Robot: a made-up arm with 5 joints. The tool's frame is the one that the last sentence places. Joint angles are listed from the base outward.
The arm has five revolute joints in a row. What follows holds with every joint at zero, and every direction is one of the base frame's. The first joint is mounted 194 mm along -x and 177 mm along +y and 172 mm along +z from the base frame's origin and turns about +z. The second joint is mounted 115 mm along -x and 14 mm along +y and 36 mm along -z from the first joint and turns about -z. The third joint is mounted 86 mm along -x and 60 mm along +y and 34 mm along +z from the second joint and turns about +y. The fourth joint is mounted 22 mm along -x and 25 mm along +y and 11 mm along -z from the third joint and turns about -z. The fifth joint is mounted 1 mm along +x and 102 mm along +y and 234 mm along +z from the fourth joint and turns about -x. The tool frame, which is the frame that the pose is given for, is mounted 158 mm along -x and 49 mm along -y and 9 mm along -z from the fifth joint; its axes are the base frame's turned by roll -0.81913, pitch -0.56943 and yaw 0.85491 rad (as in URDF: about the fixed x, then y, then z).
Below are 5 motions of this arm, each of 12 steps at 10 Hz.
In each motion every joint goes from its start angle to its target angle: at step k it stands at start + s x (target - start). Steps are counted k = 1, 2, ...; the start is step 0. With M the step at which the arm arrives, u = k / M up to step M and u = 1 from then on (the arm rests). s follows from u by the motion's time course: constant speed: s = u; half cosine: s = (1 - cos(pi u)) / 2; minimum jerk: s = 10 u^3 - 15 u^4 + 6 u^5.
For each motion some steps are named. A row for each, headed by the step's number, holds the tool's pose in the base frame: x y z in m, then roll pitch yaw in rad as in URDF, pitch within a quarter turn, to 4 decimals.
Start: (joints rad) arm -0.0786 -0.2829 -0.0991 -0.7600 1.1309
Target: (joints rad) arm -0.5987 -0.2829 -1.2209 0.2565 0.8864
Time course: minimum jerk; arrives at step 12
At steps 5, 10, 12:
5: -0.6830 0.2975 0.3096 -1.9354 0.1559 1.2814
10: -0.5960 0.5383 0.1181 -2.2859 -0.6487 0.7189
12: -0.5842 0.5489 0.1094 -2.3070 -0.7018 0.7085

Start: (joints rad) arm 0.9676 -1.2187 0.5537 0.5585 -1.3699
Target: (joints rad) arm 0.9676 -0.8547 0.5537 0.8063 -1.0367
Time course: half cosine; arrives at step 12
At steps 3, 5, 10, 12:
3: -0.4451 -0.1108 0.3683 0.4387 -0.5282 1.3449
5: -0.4647 -0.0907 0.3648 0.3356 -0.5532 1.3011
10: -0.5032 -0.0321 0.3572 0.0658 -0.5830 1.1980
12: -0.5066 -0.0245 0.3564 0.0332 -0.5834 1.1856

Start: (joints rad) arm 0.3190 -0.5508 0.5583 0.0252 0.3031
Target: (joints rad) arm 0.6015 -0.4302 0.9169 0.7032 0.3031
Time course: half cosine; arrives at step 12
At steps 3, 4, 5, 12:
3: -0.4881 0.1737 0.4558 -0.5917 0.1032 1.6641
4: -0.4866 0.1855 0.4527 -0.5971 0.1585 1.6234
5: -0.4848 0.1993 0.4476 -0.6096 0.2240 1.5764
12: -0.4757 0.2657 0.3949 -0.8001 0.5597 1.3040

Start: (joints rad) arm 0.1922 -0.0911 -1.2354 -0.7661 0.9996
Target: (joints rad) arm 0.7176 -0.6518 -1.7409 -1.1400 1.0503
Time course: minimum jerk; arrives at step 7
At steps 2, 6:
2: -0.6623 0.0118 0.0645 -2.7907 0.2652 1.8158
6: -0.3358 -0.2046 -0.0212 2.9334 0.4378 2.5139

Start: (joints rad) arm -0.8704 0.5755 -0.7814 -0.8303 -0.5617
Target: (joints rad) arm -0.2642 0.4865 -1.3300 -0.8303 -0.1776
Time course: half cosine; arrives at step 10
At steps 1, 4, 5, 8, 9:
1: -0.2947 0.6159 0.1773 -1.4278 -0.7548 0.7868
4: -0.3894 0.5839 0.1369 -1.6467 -0.5449 1.0786
5: -0.4308 0.5594 0.1174 -1.7408 -0.4442 1.1967
8: -0.5195 0.4720 0.0668 -1.9795 -0.1917 1.4557
9: -0.5314 0.4539 0.0581 -2.0222 -0.1500 1.4946

